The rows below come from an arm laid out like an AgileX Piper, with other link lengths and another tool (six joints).
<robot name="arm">
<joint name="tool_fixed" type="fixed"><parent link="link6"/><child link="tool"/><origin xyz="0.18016 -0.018 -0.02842" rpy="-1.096 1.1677 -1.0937"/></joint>
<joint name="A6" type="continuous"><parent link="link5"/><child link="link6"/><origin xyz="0.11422 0 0.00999" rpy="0 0 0"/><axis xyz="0.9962 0 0.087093"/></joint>
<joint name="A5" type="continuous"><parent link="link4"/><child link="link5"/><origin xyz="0 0 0" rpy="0 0 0"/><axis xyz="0 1 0"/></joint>
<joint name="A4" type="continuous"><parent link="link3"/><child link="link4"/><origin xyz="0.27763 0 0.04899" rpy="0 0 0"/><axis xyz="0.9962 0 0.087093"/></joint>
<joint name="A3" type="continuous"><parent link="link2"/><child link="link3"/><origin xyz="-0.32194 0 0.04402" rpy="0 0 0"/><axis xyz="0 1 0"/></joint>
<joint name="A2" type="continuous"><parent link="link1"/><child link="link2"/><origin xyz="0 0 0" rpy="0 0 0"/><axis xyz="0 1 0"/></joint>
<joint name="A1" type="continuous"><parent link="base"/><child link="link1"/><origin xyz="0 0 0.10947" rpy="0 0 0"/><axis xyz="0 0 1"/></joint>
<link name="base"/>
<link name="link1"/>
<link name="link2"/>
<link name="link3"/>
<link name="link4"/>
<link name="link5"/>
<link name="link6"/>
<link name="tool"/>
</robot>
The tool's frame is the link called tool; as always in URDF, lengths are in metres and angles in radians. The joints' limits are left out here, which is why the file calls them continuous.
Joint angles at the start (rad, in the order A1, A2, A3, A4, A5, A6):
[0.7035, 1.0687, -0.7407, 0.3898, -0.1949, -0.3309]
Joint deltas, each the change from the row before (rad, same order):
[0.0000, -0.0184, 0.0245, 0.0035, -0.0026, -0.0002]
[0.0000, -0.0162, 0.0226, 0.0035, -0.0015, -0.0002]
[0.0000, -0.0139, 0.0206, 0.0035, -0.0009, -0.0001]
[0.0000, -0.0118, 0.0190, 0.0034, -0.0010, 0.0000]
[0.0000, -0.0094, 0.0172, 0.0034, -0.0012, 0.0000]
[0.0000, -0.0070, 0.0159, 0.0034, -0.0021, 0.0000]
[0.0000, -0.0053, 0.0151, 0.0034, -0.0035, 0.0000]
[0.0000, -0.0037, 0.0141, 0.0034, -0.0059, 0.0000]
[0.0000, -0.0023, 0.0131, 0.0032, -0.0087, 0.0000]
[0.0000, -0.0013, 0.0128, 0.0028, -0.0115, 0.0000]
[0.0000, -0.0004, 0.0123, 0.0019, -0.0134, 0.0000]
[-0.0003, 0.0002, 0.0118, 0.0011, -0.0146, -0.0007]
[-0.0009, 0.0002, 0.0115, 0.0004, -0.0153, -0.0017]
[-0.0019, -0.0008, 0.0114, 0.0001, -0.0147, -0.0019]
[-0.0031, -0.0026, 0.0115, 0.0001, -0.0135, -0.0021]
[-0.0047, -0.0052, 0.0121, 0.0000, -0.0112, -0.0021]
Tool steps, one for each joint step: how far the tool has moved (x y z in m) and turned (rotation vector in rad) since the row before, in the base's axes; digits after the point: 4 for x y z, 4 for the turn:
[-0.0045, -0.0042, -0.0051, -0.0001, 0.0047, -0.0018]
[-0.0041, -0.0037, -0.0053, -0.0009, 0.0058, -0.0014]
[-0.0036, -0.0033, -0.0055, -0.0014, 0.0066, -0.0012]
[-0.0032, -0.0029, -0.0055, -0.0016, 0.0068, -0.0013]
[-0.0027, -0.0025, -0.0055, -0.0019, 0.0071, -0.0014]
[-0.0022, -0.0022, -0.0055, -0.0022, 0.0073, -0.0017]
[-0.0018, -0.0021, -0.0054, -0.0021, 0.0069, -0.0023]
[-0.0012, -0.0020, -0.0049, -0.0013, 0.0055, -0.0033]
[-0.0006, -0.0019, -0.0042, -0.0003, 0.0034, -0.0043]
[-0.0002, -0.0020, -0.0037, 0.0002, 0.0015, -0.0054]
[0.0002, -0.0020, -0.0032, 0.0002, -0.0002, -0.0058]
[0.0005, -0.0021, -0.0028, -0.0005, -0.0020, -0.0063]
[0.0007, -0.0024, -0.0024, -0.0014, -0.0038, -0.0068]
[0.0008, -0.0028, -0.0021, -0.0014, -0.0045, -0.0074]
[0.0007, -0.0033, -0.0017, -0.0011, -0.0050, -0.0081]
[0.0004, -0.0040, -0.0016, -0.0010, -0.0048, -0.0088]

